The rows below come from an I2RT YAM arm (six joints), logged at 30 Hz.
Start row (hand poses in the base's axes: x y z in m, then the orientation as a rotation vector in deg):
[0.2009 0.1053 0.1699 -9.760 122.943 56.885]
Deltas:
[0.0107 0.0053 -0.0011 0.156 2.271 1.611]
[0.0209 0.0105 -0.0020 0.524 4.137 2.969]
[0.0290 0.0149 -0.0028 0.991 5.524 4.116]
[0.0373 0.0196 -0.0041 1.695 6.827 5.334]
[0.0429 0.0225 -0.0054 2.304 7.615 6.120]
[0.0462 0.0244 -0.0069 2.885 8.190 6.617]
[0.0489 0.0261 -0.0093 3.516 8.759 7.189]
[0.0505 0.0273 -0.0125 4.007 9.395 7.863]
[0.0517 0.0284 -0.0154 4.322 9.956 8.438]
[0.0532 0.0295 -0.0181 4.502 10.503 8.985]
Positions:
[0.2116 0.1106 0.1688 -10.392 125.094 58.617]
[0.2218 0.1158 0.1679 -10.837 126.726 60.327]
[0.2299 0.1202 0.1671 -11.229 127.838 61.894]
[0.2382 0.1249 0.1658 -11.625 128.737 63.743]
[0.2438 0.1278 0.1645 -11.829 129.173 65.095]
[0.2471 0.1297 0.1630 -11.823 129.401 66.188]
[0.2498 0.1314 0.1606 -11.878 129.594 67.380]
[0.2514 0.1326 0.1574 -12.089 129.930 68.503]
[0.2526 0.1337 0.1545 -12.313 130.291 69.357]
[0.2541 0.1348 0.1518 -12.582 130.714 70.045]

